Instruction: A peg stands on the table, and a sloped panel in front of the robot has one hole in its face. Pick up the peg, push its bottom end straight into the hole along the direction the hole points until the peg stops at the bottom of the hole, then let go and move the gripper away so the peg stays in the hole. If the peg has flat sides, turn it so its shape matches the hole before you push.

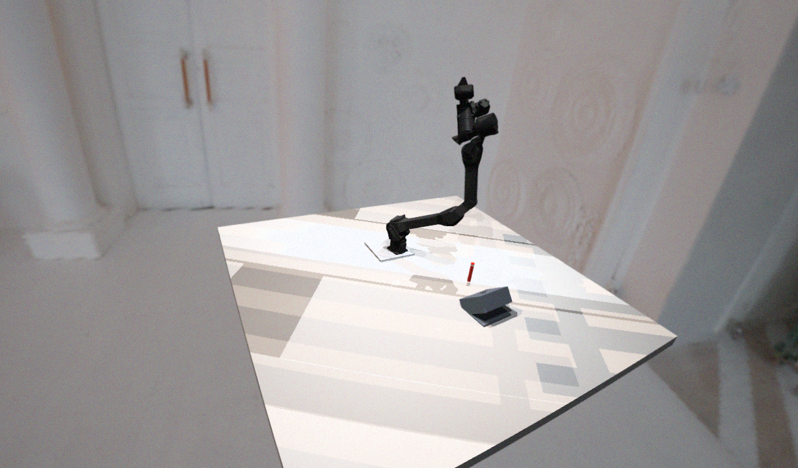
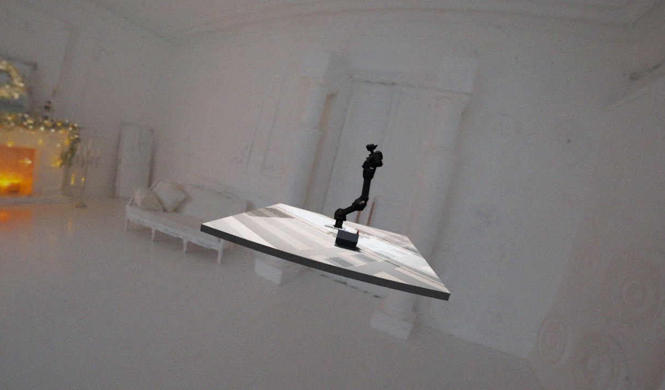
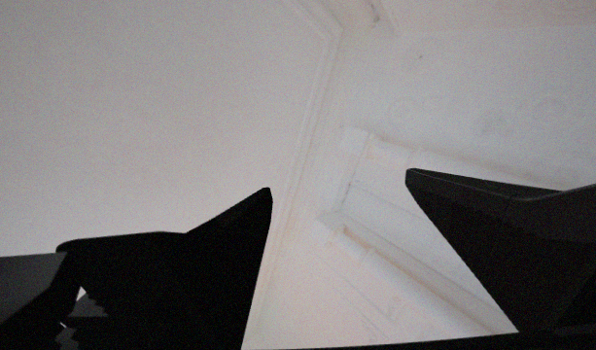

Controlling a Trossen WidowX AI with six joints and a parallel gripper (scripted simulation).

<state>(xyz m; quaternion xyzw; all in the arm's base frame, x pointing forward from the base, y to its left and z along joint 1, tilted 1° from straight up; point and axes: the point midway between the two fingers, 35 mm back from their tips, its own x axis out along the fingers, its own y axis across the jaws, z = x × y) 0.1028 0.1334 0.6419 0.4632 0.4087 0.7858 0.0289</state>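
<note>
The red round peg lies 620 mm below my gripper tip, 220 mm ahead of it and 60 mm to the right of it. The rest, counted from my gripper tip: grey sloped panel (640 mm below, 360 mm ahead, 150 mm to the right).
</note>
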